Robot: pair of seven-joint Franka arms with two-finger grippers.
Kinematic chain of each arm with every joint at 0, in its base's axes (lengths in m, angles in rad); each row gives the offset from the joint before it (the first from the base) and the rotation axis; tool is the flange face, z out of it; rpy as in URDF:
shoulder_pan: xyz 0 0 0.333 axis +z
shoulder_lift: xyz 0 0 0 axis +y
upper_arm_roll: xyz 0 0 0.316 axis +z
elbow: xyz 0.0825 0 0 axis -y
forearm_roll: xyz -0.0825 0 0.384 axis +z
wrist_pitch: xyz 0 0 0 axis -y
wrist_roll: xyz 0.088 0 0 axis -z
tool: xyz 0 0 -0.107 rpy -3.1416 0 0
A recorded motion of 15 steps. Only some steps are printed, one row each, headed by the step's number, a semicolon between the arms.
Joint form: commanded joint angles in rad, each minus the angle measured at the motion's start. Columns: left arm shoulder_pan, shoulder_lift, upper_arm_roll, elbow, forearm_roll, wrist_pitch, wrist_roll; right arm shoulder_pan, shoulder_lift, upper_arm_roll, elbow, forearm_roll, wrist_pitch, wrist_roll.
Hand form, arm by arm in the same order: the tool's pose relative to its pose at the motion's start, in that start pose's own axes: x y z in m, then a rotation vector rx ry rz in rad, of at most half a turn. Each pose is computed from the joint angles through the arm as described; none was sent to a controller.
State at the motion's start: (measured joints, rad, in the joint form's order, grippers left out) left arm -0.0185 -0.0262 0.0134 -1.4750 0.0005 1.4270 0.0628; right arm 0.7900 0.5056 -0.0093 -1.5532 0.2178 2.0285 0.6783
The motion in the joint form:
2: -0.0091 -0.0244 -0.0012 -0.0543 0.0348 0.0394 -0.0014; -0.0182 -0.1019 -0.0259 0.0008 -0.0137 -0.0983 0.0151
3: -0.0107 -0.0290 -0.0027 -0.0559 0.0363 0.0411 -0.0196; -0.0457 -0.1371 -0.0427 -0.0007 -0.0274 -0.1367 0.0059
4: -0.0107 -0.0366 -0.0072 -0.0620 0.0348 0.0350 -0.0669; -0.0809 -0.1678 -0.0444 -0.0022 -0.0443 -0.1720 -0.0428
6: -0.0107 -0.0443 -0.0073 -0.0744 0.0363 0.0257 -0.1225; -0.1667 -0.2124 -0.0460 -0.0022 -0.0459 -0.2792 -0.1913
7: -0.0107 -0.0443 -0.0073 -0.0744 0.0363 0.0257 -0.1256; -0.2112 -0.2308 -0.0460 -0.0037 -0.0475 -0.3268 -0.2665
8: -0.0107 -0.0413 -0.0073 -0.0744 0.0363 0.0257 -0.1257; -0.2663 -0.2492 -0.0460 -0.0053 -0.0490 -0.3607 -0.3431
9: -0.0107 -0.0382 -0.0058 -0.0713 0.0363 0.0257 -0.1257; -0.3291 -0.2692 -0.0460 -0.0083 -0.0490 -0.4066 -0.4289
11: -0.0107 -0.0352 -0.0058 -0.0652 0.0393 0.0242 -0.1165; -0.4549 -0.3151 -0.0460 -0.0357 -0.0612 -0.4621 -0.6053
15: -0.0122 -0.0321 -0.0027 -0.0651 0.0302 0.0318 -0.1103; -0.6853 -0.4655 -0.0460 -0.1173 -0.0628 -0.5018 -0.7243
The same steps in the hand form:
2: -0.0028 0.0015 0.0086 0.0350 0.0075 0.0051; -0.0026 0.0218 -0.0649 -0.0023 0.0158 0.0318
3: -0.0041 0.0031 0.0068 0.0368 0.0125 -0.0101; 0.0075 0.0453 -0.0892 -0.0116 0.0266 0.0549
4: -0.0070 0.0058 0.0062 0.0351 0.0089 -0.0529; 0.0148 0.0669 -0.1098 -0.0223 0.0330 0.0331
6: -0.0104 0.0058 0.0088 0.0364 -0.0041 -0.1087; 0.0294 0.1184 -0.1391 -0.0425 -0.0151 -0.0355
7: -0.0104 0.0058 0.0088 0.0364 -0.0041 -0.1118; 0.0358 0.1449 -0.1509 -0.0487 -0.0398 -0.0695
8: -0.0094 0.0057 0.0103 0.0365 -0.0071 -0.1118; 0.0452 0.1766 -0.1647 -0.0450 -0.0518 -0.0946
9: -0.0084 0.0049 0.0105 0.0364 -0.0071 -0.1133; 0.0527 0.2134 -0.1784 -0.0401 -0.0749 -0.1213
11: -0.0077 0.0045 0.0094 0.0393 -0.0057 -0.1045; 0.0614 0.2894 -0.2007 -0.0277 -0.0977 -0.1780
15: -0.0058 0.0046 0.0103 0.0301 -0.0012 -0.0987; 0.0366 0.4212 -0.2608 0.0254 -0.0403 -0.0830

